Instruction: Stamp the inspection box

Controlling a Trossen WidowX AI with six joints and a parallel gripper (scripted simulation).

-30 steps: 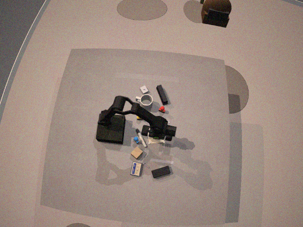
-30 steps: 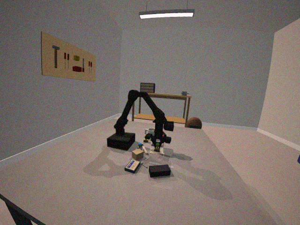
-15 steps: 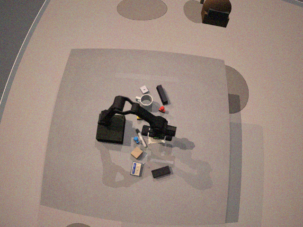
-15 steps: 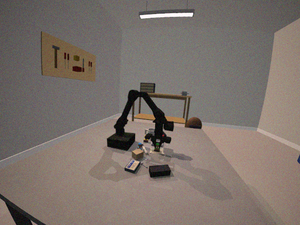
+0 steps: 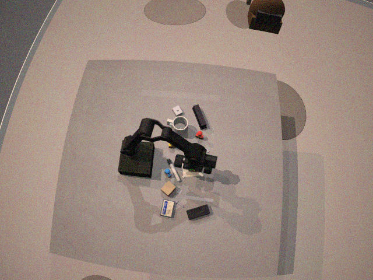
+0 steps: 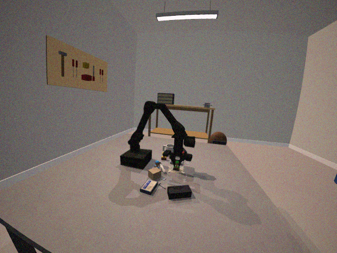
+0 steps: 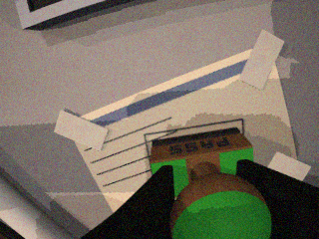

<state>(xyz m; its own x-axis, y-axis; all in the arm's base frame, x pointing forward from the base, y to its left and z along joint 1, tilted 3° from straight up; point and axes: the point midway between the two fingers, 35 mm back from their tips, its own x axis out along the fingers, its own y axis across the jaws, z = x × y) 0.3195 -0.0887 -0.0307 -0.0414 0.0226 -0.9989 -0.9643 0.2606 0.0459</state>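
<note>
My gripper tip is now 30 mm above the inspection card. The rest, counted from my gripper tip: marker: 110 mm behind, 20 mm to the left, 10 mm below; dark ink pad: 100 mm to the left, 20 mm below; blue stamp: 130 mm behind, 20 mm to the right.
</note>
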